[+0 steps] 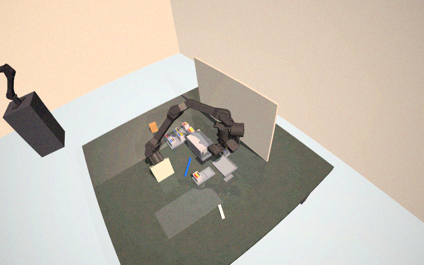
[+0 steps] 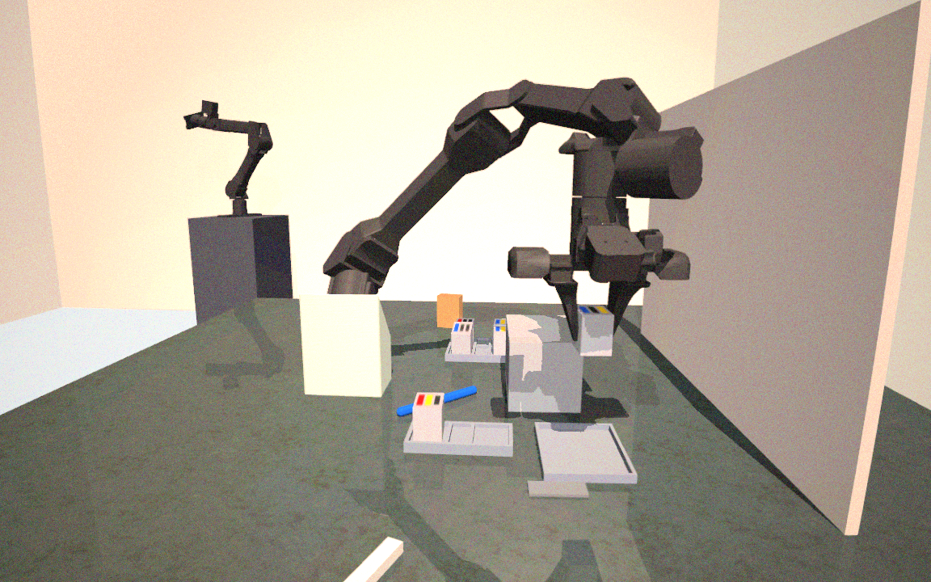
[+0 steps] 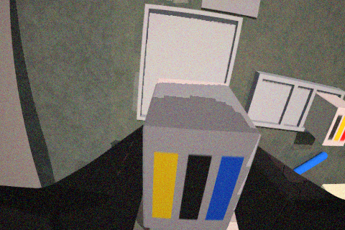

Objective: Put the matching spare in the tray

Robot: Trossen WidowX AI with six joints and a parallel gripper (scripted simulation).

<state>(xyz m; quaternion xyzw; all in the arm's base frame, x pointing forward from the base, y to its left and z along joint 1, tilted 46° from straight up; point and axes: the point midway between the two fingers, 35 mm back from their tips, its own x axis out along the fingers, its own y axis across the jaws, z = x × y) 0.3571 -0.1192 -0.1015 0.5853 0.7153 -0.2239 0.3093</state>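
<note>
Right now the grey tray is 130 mm below my gripper tip and 10 mm behind it. Round my gripper tip: blue pen (200 mm behind, 130 mm below, 120 mm to the left); then grey unit (210 mm to the left, 90 mm below, 60 mm behind); then grey spare block (20 mm above).
</note>
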